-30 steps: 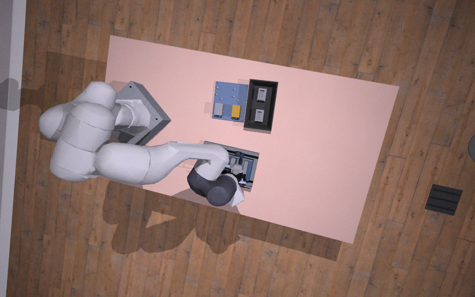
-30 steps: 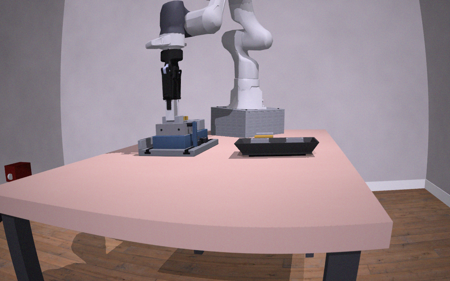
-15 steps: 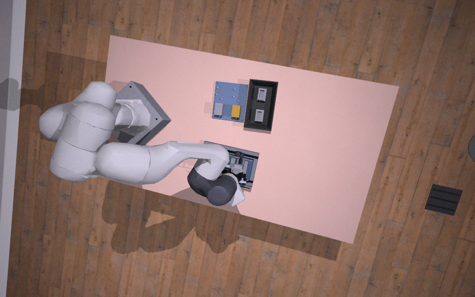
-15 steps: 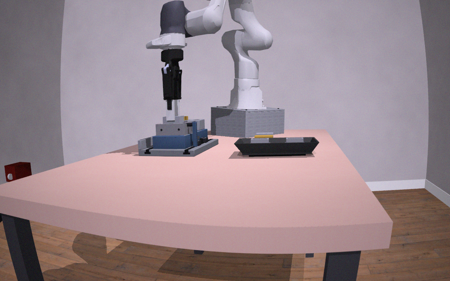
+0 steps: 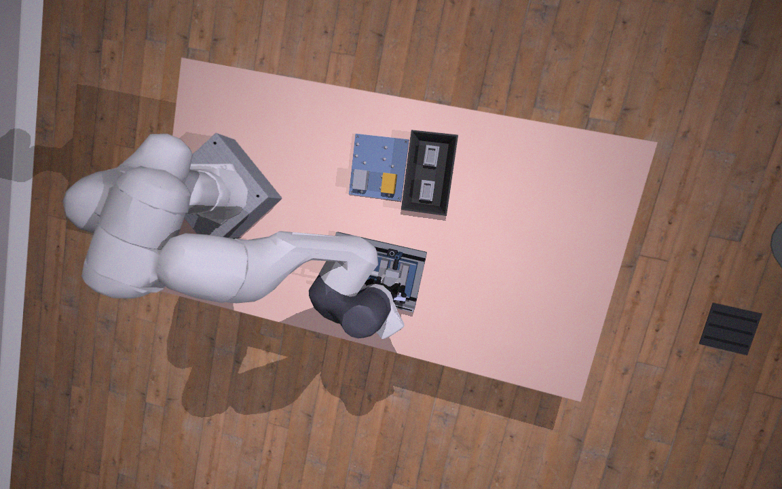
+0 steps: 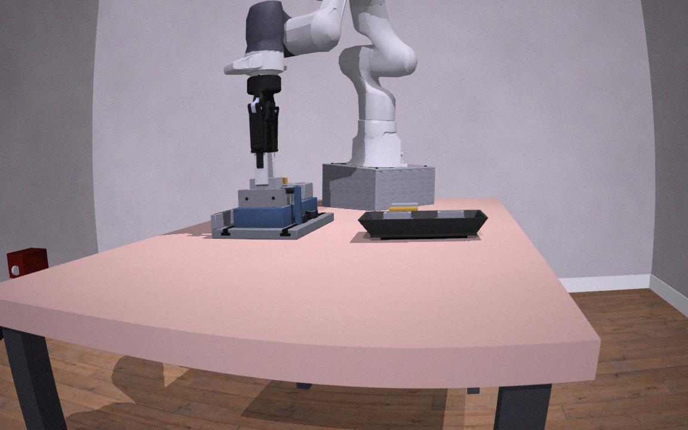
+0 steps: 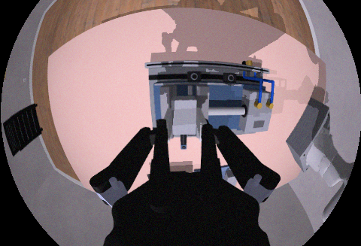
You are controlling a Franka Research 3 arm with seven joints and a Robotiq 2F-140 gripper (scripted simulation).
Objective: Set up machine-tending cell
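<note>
Now: hand 4 cm above the aluminium blank. From my hand the other things lie so: cylinder 16 cm behind, 6 cm below; brass blank 8 cm behind, 28 cm to the left, 11 cm below; vise 7 cm behind, 10 cm below.
</note>
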